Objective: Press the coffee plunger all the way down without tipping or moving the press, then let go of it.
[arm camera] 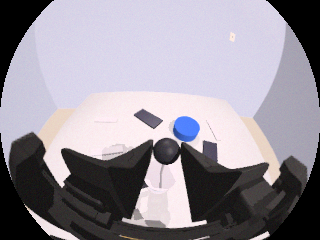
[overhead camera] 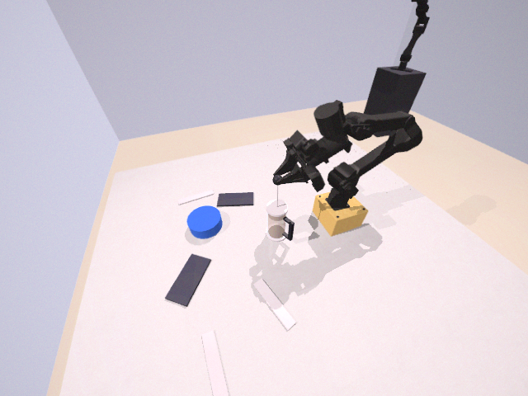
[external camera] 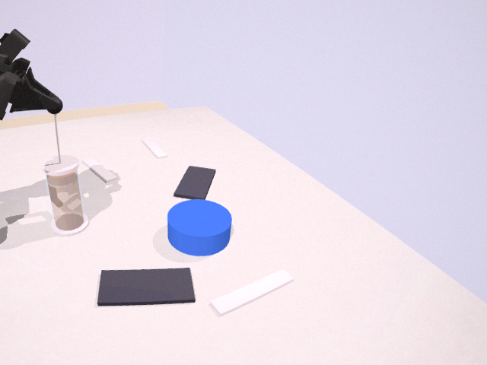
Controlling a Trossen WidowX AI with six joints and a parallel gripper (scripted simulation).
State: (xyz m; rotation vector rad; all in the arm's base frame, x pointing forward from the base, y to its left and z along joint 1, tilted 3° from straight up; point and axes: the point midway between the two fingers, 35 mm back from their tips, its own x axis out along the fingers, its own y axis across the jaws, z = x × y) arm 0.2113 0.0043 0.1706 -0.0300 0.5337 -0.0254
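My gripper tip is now 13 cm above the coffee press, 1 cm to the right of it and 1 cm past it. Also, from my gripper tip: blue round disc 23 cm ahead, 22 cm below, 11 cm to the right.
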